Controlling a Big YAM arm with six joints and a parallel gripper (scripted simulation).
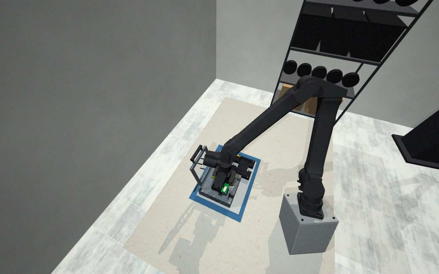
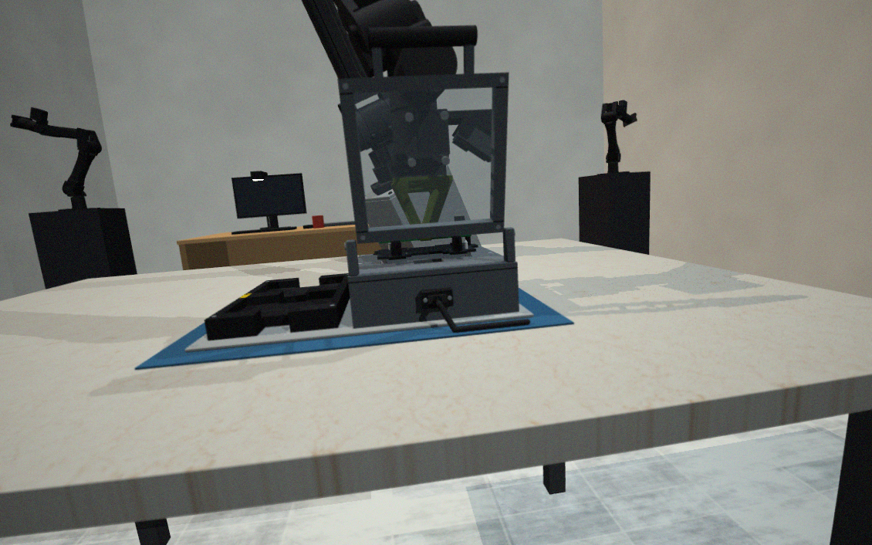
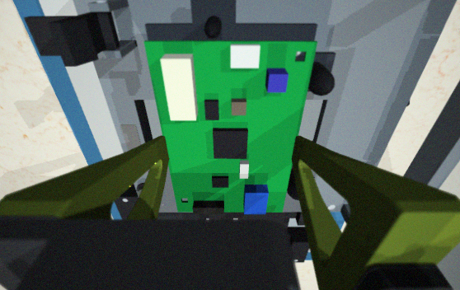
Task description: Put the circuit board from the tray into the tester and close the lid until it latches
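Now: the green circuit board right at my hand. From my hand the other things lie so: latch hook: 50 mm behind, 70 mm to the left; dark plate: 10 mm ahead, 10 mm to the left, 20 mm below; clear lid: 120 mm ahead, 20 mm to the right, 90 mm above.
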